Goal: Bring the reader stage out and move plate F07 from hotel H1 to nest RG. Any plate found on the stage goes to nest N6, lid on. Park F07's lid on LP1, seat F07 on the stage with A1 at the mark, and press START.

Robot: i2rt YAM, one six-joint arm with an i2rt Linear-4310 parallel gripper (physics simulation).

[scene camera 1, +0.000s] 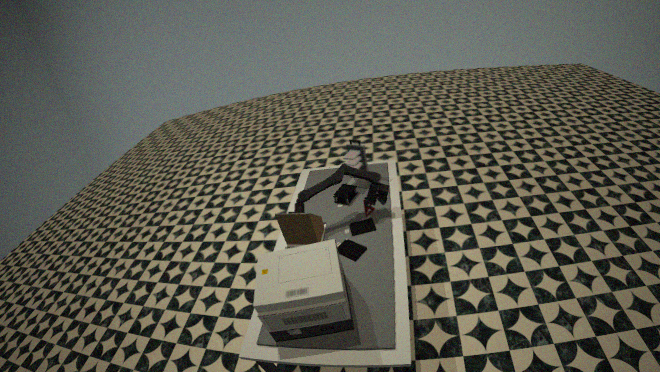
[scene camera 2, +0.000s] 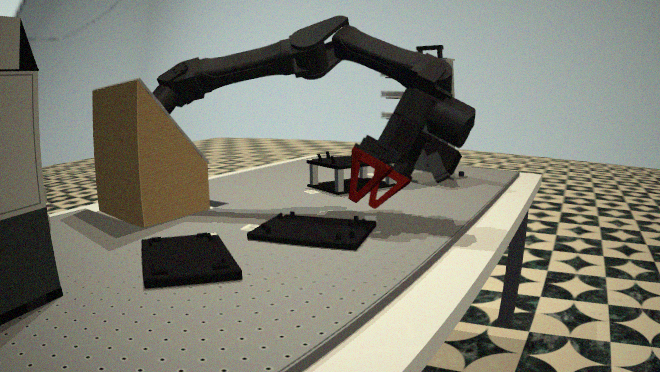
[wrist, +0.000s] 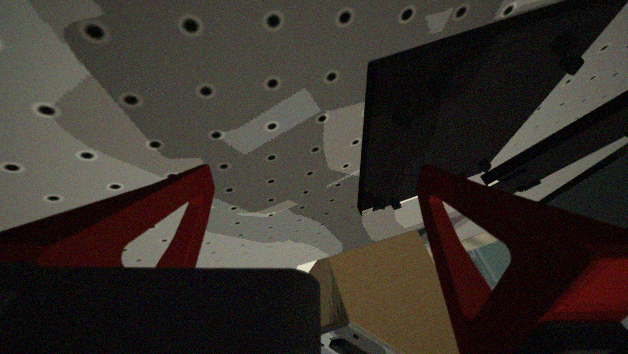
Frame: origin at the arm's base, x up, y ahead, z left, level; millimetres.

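Seen in the pictures: gripper, fingertip midpoint: (scene camera 1: pixel 366 213) (scene camera 2: pixel 362 204) (wrist: pixel 315 176); arm's base, link origin: (scene camera 1: pixel 299 215) (scene camera 2: pixel 147 121).
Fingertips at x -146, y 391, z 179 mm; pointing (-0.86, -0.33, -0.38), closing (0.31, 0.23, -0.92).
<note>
Pixels of each thing's middle, then the offset from my fingertips to it.
- Hotel H1, body centre: (scene camera 2: pixel 422 108) (scene camera 1: pixel 355 162) dx +148, dy -119, dz +446 mm
- flat black nest, body centre: (wrist: pixel 451 143) (scene camera 2: pixel 313 227) (scene camera 1: pixel 362 226) dx -17, dy -14, dz -106 mm
- flat nest, body centre: (scene camera 2: pixel 184 255) (wrist: pixel 574 148) (scene camera 1: pixel 350 249) dx -18, dy -55, dz -316 mm
- white reader, body centre: (scene camera 1: pixel 304 289) dx +129, dy -191, dz -745 mm
My gripper (scene camera 1: pixel 369 207) (scene camera 2: pixel 364 202) (wrist: pixel 315 176) is open and empty, tilted down above the table, between the raised black stand and a flat black nest. Hotel H1 (scene camera 1: pixel 363 156) (scene camera 2: pixel 453 75) stands at the far end behind the arm, which partly hides it in scene camera 2; pale plates (scene camera 1: pixel 352 157) sit on its shelves, their labels unreadable. One flat black nest (scene camera 1: pixel 363 226) (scene camera 2: pixel 310 231) (wrist: pixel 450 90) looks bare. Another flat nest (scene camera 1: pixel 352 250) (scene camera 2: pixel 190 262) (wrist: pixel 555 150) lies nearer the reader. The white reader (scene camera 1: pixel 300 280) (scene camera 2: pixel 17 140) stands at the near end; its stage does not show.
A raised black stand (scene camera 1: pixel 345 194) (scene camera 2: pixel 332 162) on grey posts stands beyond the gripper, partly behind the fingers in scene camera 2. A tan wedge block (scene camera 1: pixel 302 230) (scene camera 2: pixel 172 170) (wrist: pixel 390 285) stands by the arm's base. The table's white edge (scene camera 1: pixel 401 280) (scene camera 2: pixel 480 250) runs along one side.
</note>
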